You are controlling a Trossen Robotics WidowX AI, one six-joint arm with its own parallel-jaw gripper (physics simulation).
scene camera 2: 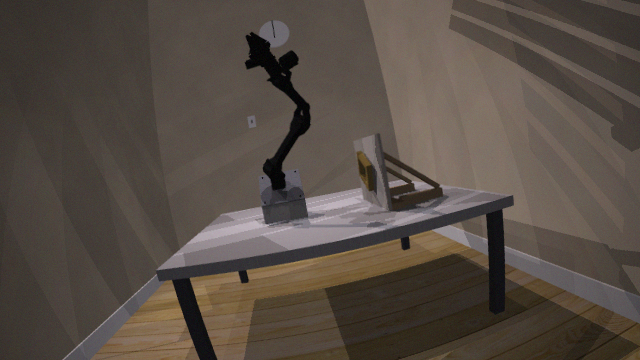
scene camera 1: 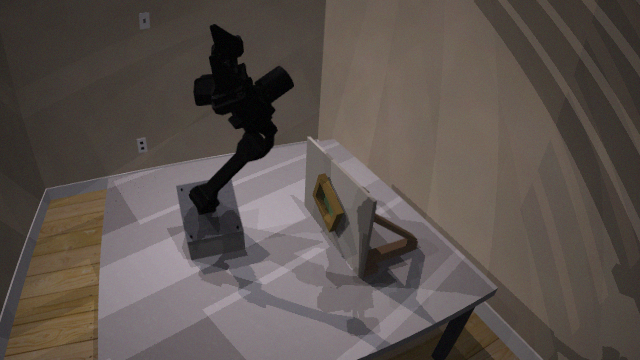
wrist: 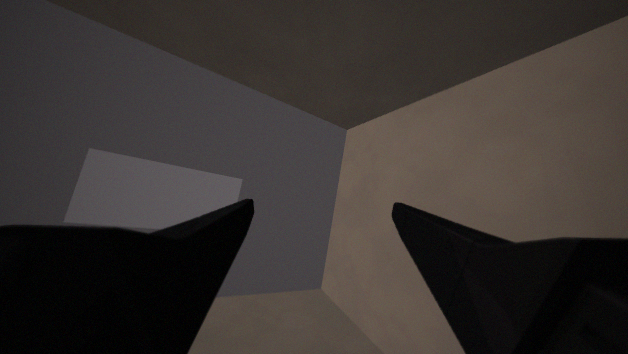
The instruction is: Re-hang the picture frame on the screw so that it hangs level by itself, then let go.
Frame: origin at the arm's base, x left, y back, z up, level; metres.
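Seen in the pictures: gripper, between the fingertips: (scene camera 2: 248, 33) (scene camera 1: 211, 39) (wrist: 323, 207); arm's base, origin of its link: (scene camera 2: 278, 184) (scene camera 1: 205, 204).
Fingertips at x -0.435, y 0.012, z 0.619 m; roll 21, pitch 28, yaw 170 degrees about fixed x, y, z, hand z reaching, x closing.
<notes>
Offsets run from my fingertips to a thing's middle. "spot": to the spot under its first point. Level surfaces: height alone.
The picture frame @(dx +0.298, dy -0.415, dz -0.623 m) (scene camera 1: 335, 219) (scene camera 2: 369, 172), gold-brown with a green inside, is on the face of the upright pale board @(spot: dx +0.151, dy -0.431, dz -0.580 m) (scene camera 1: 354, 215) (scene camera 2: 369, 145) that looks towards the arm's side. In scene camera 1 it looks tilted, its side nearer the camera lower. The screw and the frame's back are hidden. My gripper (scene camera 1: 215, 31) (scene camera 2: 250, 35) (wrist: 323, 207) is open and empty. It is high above the table, apart from the frame and pointing up and away from the board. The picture frame does not show in the wrist view.
The arm's grey base block (scene camera 1: 216, 245) (scene camera 2: 285, 211) stands on the pale table @(dz -0.785 m) (scene camera 1: 150, 300) (scene camera 2: 240, 240), on the side that the picture faces. Brown wooden braces @(spot: dx +0.119, dy -0.593, dz -0.746 m) (scene camera 1: 392, 247) (scene camera 2: 417, 198) stand behind the board. Room walls rise beyond the table.
</notes>
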